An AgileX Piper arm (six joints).
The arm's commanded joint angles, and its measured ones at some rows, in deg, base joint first. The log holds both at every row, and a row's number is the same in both.
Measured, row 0:
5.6 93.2 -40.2 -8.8 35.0 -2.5
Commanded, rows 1 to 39:
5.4 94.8 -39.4 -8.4 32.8 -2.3
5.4 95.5 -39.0 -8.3 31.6 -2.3
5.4 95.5 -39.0 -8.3 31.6 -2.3
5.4 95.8 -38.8 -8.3 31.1 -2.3
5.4 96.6 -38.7 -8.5 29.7 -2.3
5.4 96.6 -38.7 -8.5 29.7 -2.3
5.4 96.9 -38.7 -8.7 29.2 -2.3
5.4 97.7 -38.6 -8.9 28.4 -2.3
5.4 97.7 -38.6 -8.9 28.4 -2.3
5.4 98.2 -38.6 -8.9 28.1 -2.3
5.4 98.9 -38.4 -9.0 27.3 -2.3
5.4 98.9 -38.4 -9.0 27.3 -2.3
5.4 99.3 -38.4 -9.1 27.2 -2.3
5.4 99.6 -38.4 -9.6 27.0 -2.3
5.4 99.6 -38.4 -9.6 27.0 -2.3
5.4 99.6 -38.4 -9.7 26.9 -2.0
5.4 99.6 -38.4 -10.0 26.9 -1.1
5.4 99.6 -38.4 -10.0 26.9 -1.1
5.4 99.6 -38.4 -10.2 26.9 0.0
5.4 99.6 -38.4 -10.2 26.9 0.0
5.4 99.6 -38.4 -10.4 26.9 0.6
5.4 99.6 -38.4 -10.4 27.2 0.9
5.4 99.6 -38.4 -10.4 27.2 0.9
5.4 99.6 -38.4 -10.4 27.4 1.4
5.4 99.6 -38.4 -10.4 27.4 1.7
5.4 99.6 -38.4 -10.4 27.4 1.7
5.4 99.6 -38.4 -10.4 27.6 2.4
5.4 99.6 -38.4 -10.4 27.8 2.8
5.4 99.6 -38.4 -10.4 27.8 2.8
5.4 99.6 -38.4 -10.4 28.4 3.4
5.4 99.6 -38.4 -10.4 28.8 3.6
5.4 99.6 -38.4 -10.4 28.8 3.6
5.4 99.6 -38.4 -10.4 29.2 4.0
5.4 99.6 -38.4 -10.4 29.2 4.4
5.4 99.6 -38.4 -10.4 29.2 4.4
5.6 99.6 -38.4 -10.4 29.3 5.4
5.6 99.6 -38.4 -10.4 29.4 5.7
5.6 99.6 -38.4 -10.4 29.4 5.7
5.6 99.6 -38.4 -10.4 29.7 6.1
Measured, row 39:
5.6 99.1 -38.7 -11.5 28.1 5.0
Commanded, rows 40 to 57:
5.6 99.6 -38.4 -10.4 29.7 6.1
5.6 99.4 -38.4 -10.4 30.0 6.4
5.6 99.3 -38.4 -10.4 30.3 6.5
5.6 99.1 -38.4 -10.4 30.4 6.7
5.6 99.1 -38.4 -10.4 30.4 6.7
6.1 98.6 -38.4 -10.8 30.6 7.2
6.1 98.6 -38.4 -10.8 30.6 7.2
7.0 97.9 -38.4 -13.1 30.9 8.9
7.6 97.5 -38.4 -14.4 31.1 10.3
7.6 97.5 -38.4 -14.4 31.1 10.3
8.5 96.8 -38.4 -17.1 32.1 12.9
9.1 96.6 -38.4 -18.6 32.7 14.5
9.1 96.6 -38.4 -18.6 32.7 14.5
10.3 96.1 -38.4 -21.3 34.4 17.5
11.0 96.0 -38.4 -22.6 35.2 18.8
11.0 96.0 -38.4 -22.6 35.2 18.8
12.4 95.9 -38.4 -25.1 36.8 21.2
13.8 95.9 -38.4 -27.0 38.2 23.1
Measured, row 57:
12.3 96.2 -38.7 -23.7 35.9 19.7
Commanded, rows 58 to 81:
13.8 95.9 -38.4 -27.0 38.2 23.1
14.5 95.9 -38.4 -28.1 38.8 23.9
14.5 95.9 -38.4 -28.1 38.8 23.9
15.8 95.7 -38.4 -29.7 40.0 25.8
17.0 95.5 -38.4 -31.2 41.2 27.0
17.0 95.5 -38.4 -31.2 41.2 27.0
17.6 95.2 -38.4 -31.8 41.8 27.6
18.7 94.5 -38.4 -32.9 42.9 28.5
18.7 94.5 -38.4 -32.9 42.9 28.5
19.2 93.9 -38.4 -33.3 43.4 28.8
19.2 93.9 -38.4 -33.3 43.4 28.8
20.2 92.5 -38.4 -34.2 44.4 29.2
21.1 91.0 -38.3 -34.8 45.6 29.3
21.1 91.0 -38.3 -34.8 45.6 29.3
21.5 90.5 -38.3 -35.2 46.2 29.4
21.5 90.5 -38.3 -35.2 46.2 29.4
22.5 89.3 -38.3 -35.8 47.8 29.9
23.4 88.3 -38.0 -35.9 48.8 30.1
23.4 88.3 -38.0 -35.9 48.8 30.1
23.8 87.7 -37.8 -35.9 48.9 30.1
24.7 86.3 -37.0 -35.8 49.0 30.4
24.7 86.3 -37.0 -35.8 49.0 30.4
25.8 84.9 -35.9 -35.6 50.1 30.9
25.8 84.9 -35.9 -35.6 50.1 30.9
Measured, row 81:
24.5 87.0 -37.1 -33.3 46.9 29.7
